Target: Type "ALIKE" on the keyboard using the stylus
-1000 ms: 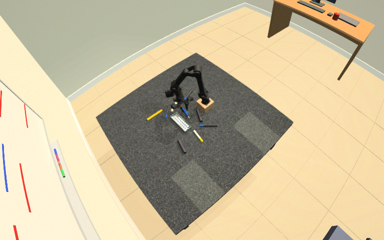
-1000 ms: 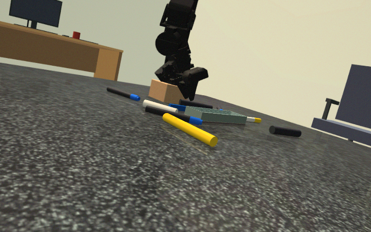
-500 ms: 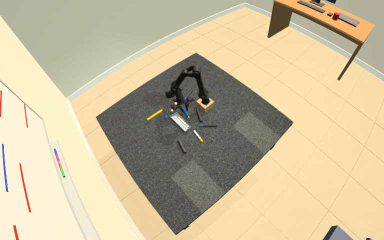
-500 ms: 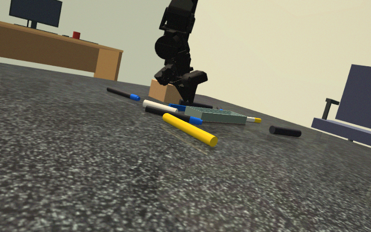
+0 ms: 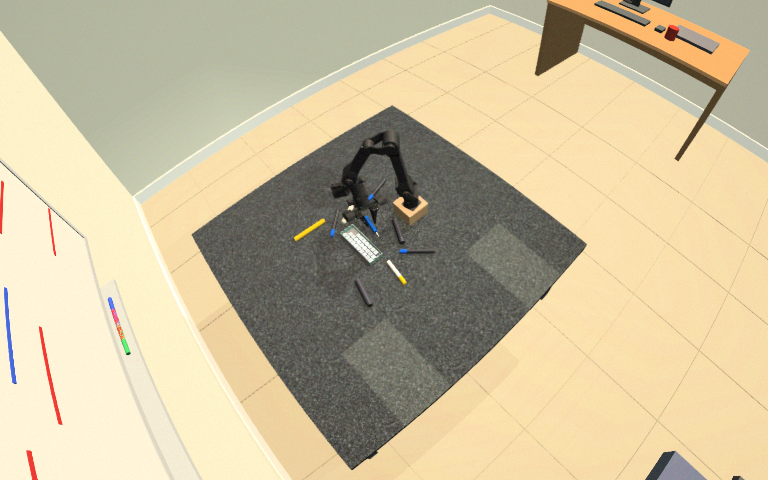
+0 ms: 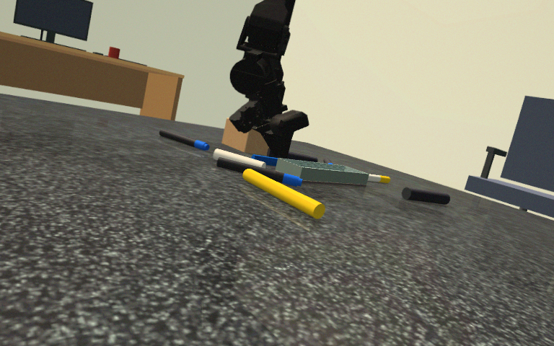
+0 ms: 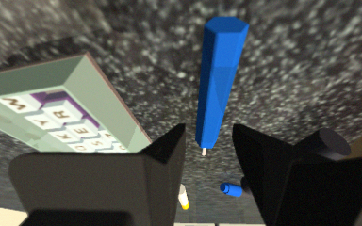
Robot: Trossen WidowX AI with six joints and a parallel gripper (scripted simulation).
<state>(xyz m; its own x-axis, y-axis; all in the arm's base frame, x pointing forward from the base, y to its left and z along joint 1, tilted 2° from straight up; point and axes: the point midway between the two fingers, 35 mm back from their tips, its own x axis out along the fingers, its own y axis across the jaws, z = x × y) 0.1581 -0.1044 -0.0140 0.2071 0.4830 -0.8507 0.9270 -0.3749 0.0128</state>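
Right now my gripper tip is 10 mm short of the blue stylus, 20 mm to the right of it and 10 mm above it. Also, from my gripper tip: white stick (10 mm ahead, 130 mm to the right, 10 mm below); then keyboard (100 mm ahead, 20 mm to the left); then white-and-yellow marker (120 mm ahead, 230 mm to the left, 10 mm below).
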